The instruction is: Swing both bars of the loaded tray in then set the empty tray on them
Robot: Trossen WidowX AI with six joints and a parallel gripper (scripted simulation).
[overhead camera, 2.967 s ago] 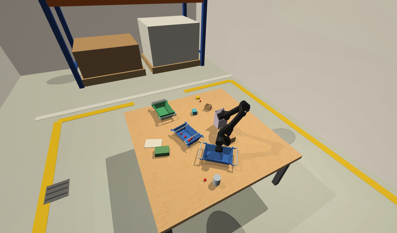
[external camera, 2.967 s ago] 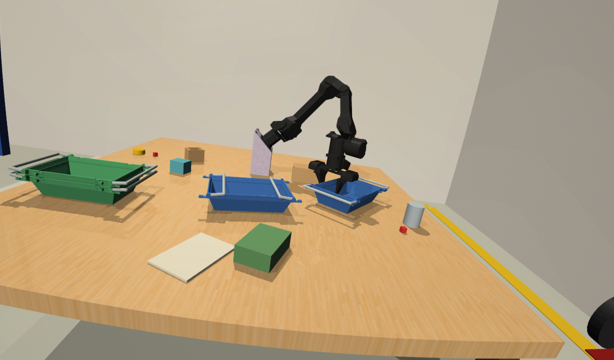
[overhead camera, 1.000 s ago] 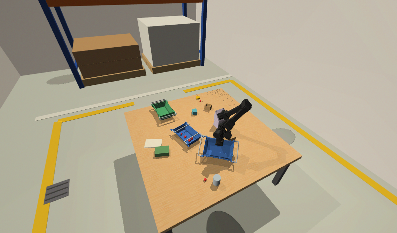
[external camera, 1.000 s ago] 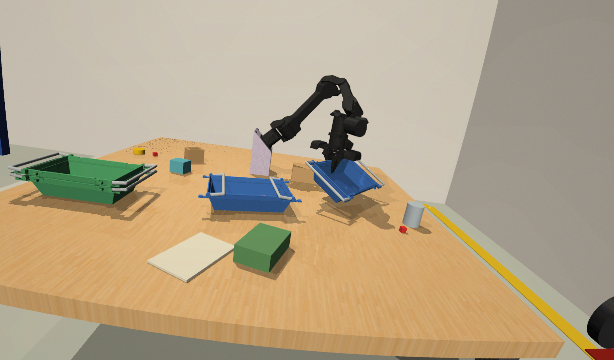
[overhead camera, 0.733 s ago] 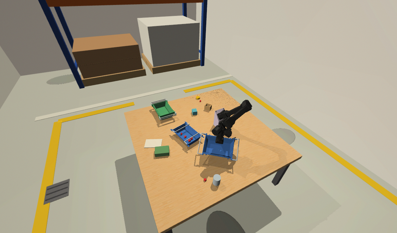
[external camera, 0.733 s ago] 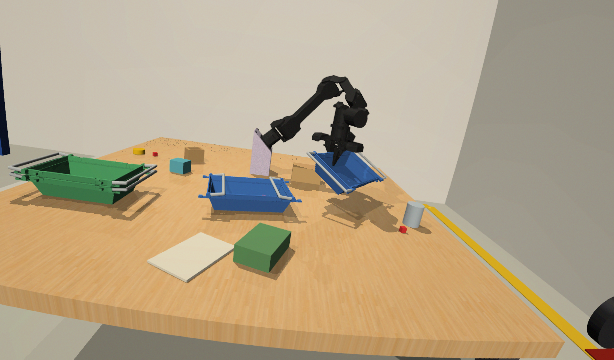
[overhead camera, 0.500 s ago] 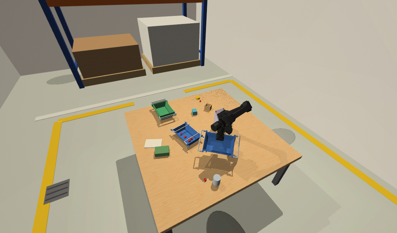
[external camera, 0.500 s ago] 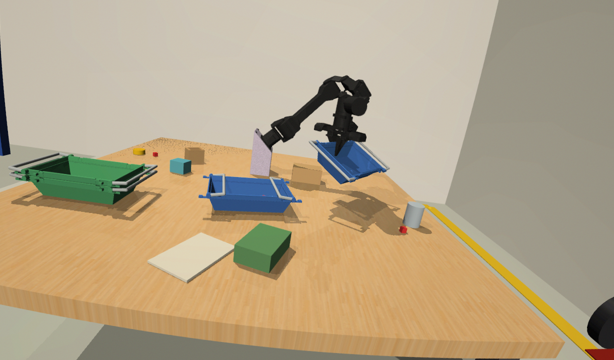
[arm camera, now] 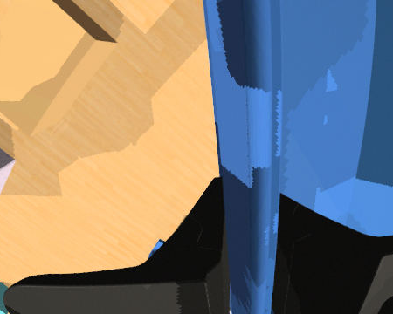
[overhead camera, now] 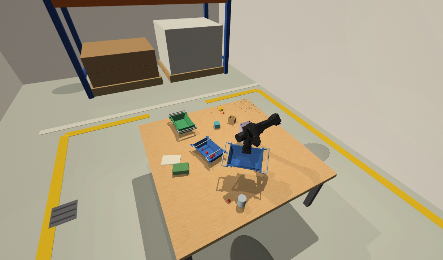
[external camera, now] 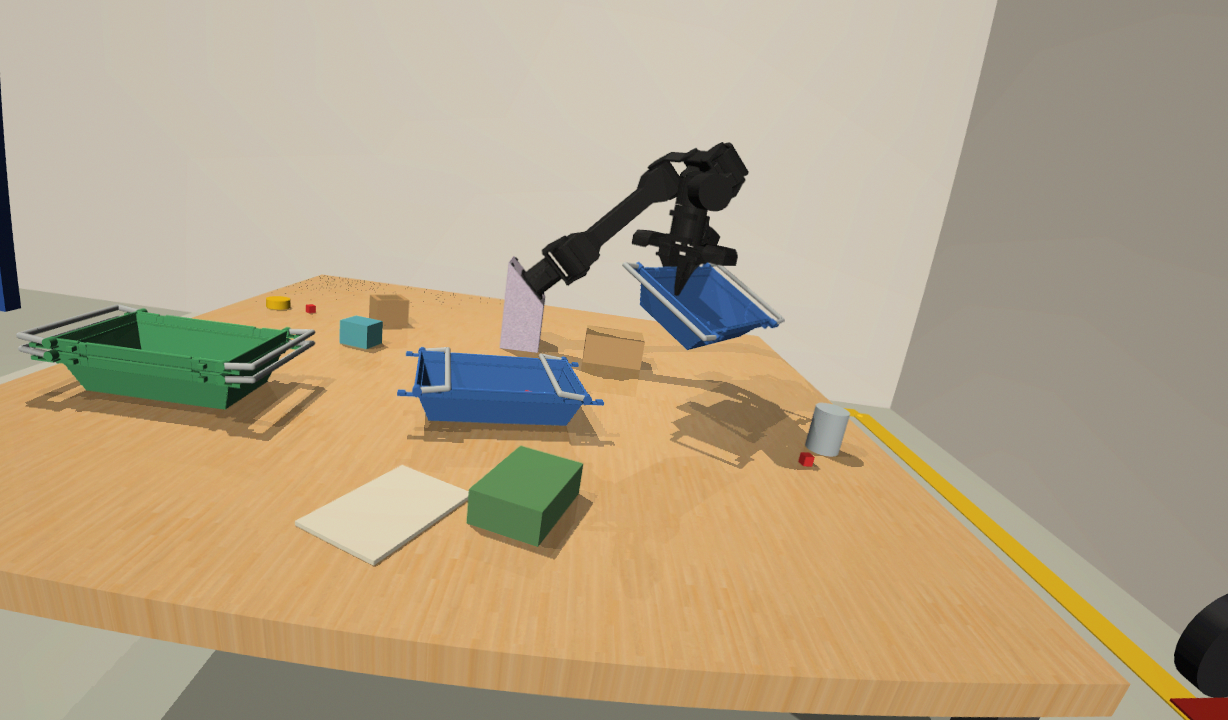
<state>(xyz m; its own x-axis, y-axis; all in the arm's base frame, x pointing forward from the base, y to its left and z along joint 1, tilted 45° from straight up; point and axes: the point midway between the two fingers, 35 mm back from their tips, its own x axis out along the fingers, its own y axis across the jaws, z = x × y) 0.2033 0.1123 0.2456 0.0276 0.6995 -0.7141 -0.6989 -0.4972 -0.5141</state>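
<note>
The blue tray is 5 cm to the left of my gripper tip and 5 cm ahead of it. The rest, counted from my gripper tip: teal cube: 56 cm to the right, 16 cm below, 9 cm behind; then grey cylinder: 24 cm to the left, 21 cm ahead, 15 cm below; then green block: 44 cm ahead, 23 cm to the right, 16 cm below.
</note>
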